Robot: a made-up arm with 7 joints. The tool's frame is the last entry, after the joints. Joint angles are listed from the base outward.
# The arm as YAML. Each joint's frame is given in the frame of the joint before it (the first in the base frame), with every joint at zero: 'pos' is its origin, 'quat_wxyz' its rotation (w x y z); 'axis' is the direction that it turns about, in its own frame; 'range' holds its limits. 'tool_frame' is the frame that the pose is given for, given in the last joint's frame.
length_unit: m
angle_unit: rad
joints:
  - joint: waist
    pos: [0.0, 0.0, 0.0]
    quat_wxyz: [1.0, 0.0, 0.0, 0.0]
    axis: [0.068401, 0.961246, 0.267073]
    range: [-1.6, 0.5]
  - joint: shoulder
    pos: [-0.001, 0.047, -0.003]
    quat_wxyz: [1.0, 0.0, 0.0, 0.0]
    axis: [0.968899, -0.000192, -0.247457]
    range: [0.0, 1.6]
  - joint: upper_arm
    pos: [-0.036, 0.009, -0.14]
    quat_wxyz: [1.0, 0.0, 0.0, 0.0]
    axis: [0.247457, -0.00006, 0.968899]
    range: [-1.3, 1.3]
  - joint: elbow
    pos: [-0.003, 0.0, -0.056]
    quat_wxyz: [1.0, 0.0, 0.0, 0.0]
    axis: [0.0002, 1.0, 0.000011]
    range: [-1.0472, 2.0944]
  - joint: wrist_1
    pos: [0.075, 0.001, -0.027]
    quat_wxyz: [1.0, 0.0, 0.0, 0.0]
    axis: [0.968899, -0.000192, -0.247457]
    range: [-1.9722, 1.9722]
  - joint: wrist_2
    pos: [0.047, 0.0, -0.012]
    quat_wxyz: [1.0, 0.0, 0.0, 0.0]
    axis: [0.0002, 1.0, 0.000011]
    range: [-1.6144, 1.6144]
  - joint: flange
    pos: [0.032, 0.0, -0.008]
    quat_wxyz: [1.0, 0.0, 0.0, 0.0]
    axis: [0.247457, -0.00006, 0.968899]
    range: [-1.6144, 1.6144]
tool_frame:
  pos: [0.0, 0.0, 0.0]
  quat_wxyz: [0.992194, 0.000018, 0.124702, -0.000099]
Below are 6 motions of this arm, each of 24 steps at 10 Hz.
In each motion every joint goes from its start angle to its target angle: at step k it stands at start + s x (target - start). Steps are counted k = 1, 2, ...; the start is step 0. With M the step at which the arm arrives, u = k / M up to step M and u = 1 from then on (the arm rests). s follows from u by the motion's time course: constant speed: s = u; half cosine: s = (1 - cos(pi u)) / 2; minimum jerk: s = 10 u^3 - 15 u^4 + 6 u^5.
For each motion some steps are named. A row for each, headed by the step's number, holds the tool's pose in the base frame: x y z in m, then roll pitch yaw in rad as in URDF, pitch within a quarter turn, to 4 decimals.
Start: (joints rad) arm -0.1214 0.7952 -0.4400 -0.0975 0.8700 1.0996 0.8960
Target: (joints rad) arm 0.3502 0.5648 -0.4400 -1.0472 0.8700 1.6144 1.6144
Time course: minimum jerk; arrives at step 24
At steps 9, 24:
9: 0.1012 0.1411 -0.1886 1.7945 -0.8292 0.5033
24: 0.0216 0.1023 -0.1321 1.1029 -1.0632 1.3756

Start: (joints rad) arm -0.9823 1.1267 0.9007 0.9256 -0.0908 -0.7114 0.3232
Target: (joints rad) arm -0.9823 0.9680 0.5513 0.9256 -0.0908 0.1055 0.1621
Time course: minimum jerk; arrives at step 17
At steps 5, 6, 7, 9, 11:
5: 0.1856 0.3366 0.0203 -0.4959 -0.8282 1.5460
6: 0.1921 0.3349 0.0155 -0.3948 -0.7776 1.4419
7: 0.1994 0.3326 0.0097 -0.2923 -0.7108 1.3367
9: 0.2146 0.3265 -0.0042 -0.1133 -0.5417 1.1554
11: 0.2276 0.3193 -0.0183 0.0124 -0.3645 1.0334

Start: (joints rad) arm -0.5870 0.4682 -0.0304 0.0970 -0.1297 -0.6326 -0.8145
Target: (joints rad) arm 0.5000 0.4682 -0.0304 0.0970 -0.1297 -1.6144 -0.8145
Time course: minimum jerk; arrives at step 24
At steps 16, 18, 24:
16: 0.0353 0.1493 -0.2122 0.7861 -0.2292 -1.1550
18: 0.0047 0.1511 -0.2109 0.7728 -0.2280 -1.1529
24: -0.0248 0.1519 -0.2063 0.7597 -0.2272 -1.1503

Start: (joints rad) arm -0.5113 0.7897 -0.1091 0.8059 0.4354 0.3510 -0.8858
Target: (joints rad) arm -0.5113 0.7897 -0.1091 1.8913 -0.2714 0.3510 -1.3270
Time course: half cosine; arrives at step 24
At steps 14, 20, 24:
14: 0.1069 0.2967 -0.2413 -1.6200 1.1951 -1.6347
20: 0.0548 0.2989 -0.2443 -1.7728 1.0384 -1.3810
24: 0.0434 0.2977 -0.2433 -1.7938 1.0165 -1.3108

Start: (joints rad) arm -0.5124 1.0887 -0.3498 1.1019 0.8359 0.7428 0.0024
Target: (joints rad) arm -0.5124 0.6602 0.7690 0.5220 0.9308 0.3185 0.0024
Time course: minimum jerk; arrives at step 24
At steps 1, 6, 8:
1: 0.1468 0.3382 -0.1397 2.3597 -0.0646 1.3366
6: 0.1569 0.3292 -0.1455 2.2335 0.0052 1.2942
8: 0.1662 0.3205 -0.1491 2.0991 0.0604 1.2450

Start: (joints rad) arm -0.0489 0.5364 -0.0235 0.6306 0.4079 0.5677 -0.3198
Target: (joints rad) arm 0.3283 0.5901 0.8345 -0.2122 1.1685 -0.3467 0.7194
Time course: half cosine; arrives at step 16
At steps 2, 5, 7, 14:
2: 0.0707 0.2185 -0.2786 1.7023 1.0742 1.1638
5: 0.0728 0.2307 -0.2542 1.5039 0.7084 0.8607
7: 0.0709 0.2422 -0.2254 1.4924 0.3225 0.7146
14: 0.0428 0.2554 -0.1233 2.0720 -0.6159 -0.0055

